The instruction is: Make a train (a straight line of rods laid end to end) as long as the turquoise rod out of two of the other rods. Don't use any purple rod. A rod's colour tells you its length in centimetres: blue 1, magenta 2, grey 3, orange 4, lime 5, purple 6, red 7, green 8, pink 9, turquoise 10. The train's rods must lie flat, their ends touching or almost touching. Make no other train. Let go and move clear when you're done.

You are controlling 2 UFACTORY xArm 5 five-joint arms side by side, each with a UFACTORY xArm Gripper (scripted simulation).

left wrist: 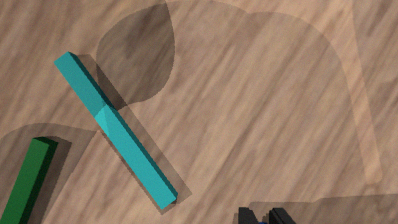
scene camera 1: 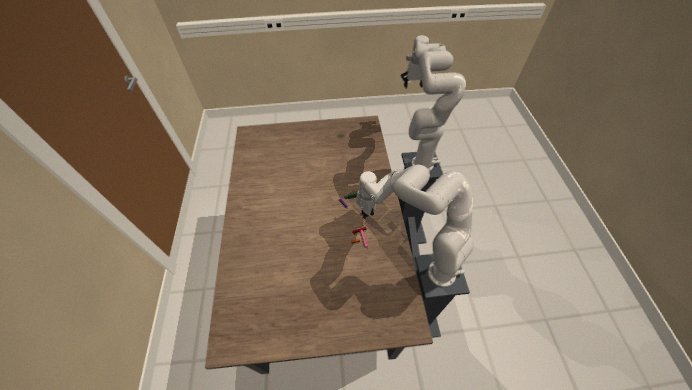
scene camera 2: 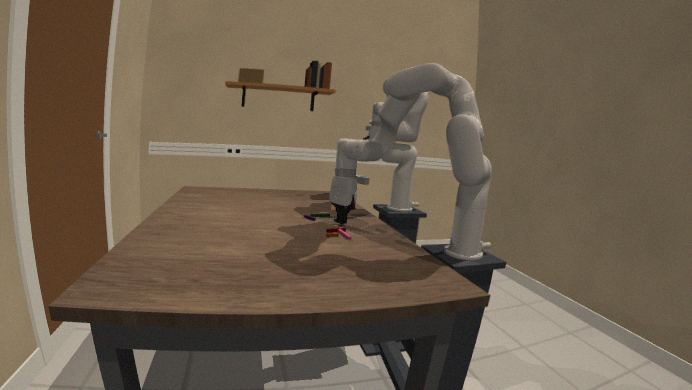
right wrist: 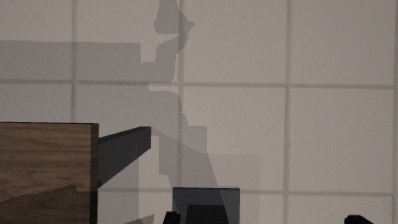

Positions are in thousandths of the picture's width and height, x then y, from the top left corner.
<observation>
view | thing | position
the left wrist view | turquoise rod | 240,449
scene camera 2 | left gripper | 493,573
</observation>
